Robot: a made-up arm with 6 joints.
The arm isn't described. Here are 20 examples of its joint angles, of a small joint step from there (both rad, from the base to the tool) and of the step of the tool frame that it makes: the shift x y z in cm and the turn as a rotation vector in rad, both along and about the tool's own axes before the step.
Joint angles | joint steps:
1: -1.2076 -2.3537 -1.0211 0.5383 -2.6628 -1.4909 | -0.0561 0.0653 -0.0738 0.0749 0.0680 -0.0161
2: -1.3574 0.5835 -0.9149 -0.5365 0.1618 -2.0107 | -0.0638 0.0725 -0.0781 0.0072 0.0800 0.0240
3: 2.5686 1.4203 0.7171 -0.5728 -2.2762 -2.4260 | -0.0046 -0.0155 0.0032 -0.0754 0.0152 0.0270
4: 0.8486 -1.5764 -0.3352 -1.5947 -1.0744 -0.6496 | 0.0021 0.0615 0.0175 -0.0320 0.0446 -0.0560
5: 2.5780 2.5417 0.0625 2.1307 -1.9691 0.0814 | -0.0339 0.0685 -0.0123 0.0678 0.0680 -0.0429
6: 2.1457 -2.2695 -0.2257 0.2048 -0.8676 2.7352 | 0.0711 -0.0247 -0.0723 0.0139 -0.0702 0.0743
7: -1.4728 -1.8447 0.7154 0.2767 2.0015 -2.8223 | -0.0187 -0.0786 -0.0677 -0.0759 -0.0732 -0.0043
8: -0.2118 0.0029 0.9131 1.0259 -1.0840 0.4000 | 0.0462 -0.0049 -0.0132 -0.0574 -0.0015 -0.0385
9: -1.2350 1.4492 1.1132 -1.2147 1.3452 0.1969 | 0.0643 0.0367 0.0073 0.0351 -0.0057 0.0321
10: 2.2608 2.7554 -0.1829 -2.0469 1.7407 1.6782 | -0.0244 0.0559 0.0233 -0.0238 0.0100 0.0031
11: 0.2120 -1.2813 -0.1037 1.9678 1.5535 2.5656 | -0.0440 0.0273 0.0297 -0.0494 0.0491 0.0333
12: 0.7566 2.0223 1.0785 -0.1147 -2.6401 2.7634 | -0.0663 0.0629 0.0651 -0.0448 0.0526 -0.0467
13: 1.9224 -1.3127 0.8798 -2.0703 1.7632 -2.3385 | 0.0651 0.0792 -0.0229 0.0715 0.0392 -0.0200
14: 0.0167 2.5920 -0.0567 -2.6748 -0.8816 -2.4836 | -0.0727 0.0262 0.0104 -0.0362 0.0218 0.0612
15: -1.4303 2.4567 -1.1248 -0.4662 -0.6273 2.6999 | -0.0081 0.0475 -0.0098 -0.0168 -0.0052 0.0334
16: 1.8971 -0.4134 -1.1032 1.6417 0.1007 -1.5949 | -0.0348 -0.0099 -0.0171 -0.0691 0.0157 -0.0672
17: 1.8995 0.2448 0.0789 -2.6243 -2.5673 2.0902 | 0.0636 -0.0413 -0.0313 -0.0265 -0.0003 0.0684
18: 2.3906 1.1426 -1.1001 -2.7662 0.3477 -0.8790 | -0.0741 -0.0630 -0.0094 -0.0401 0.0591 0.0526
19: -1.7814 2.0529 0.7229 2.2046 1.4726 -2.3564 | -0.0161 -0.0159 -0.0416 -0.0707 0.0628 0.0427
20: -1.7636 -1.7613 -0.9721 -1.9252 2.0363 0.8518 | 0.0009 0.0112 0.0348 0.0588 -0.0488 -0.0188
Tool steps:
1: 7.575 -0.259 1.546 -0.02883 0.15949 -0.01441
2: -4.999 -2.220 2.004 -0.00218 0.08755 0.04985
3: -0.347 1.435 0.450 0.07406 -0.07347 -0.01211
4: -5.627 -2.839 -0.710 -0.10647 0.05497 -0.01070
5: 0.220 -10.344 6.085 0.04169 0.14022 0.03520
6: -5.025 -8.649 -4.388 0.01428 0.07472 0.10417
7: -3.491 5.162 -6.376 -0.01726 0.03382 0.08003
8: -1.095 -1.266 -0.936 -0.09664 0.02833 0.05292
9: 11.537 -2.238 2.844 -0.00707 -0.09986 0.02735
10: 1.456 -4.779 -3.214 0.03695 -0.03589 0.00734
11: -3.981 -1.888 -2.880 0.02764 -0.03278 -0.01297
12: 5.422 2.432 -12.137 0.07668 0.02139 -0.06684
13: -17.748 0.732 -1.854 -0.00363 -0.13054 -0.00643
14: -0.743 1.251 -1.148 -0.02403 0.00574 -0.02682
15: 0.607 1.964 -0.186 -0.00939 0.01901 0.05726
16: 1.682 2.427 0.881 -0.11612 0.07530 -0.07880
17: -3.982 2.897 -7.245 0.04100 0.02240 0.07051
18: 2.097 -5.546 -2.523 0.00489 0.06414 -0.01587
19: 4.145 -0.683 1.095 -0.05986 -0.05162 0.08133
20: -0.545 -2.870 -1.303 -0.09450 -0.01075 0.01043
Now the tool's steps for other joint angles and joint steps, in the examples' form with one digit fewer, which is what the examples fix.
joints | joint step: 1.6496 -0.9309 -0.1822 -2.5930 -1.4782 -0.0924 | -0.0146 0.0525 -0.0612 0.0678 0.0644 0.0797
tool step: 0.92 -3.01 9.03 0.0824 0.1499 0.0797
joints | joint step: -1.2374 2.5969 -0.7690 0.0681 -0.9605 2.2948 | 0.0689 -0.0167 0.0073 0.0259 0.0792 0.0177
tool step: 0.30 -2.52 1.07 -0.0037 -0.0478 -0.1037
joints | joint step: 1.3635 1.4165 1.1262 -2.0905 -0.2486 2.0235 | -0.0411 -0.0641 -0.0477 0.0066 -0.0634 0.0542
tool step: -2.81 -1.23 11.03 0.0366 0.0026 0.0681
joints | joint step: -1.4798 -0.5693 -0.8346 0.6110 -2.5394 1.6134 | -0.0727 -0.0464 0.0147 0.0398 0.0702 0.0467
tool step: -5.19 -1.37 -3.57 0.0330 0.0934 -0.0268
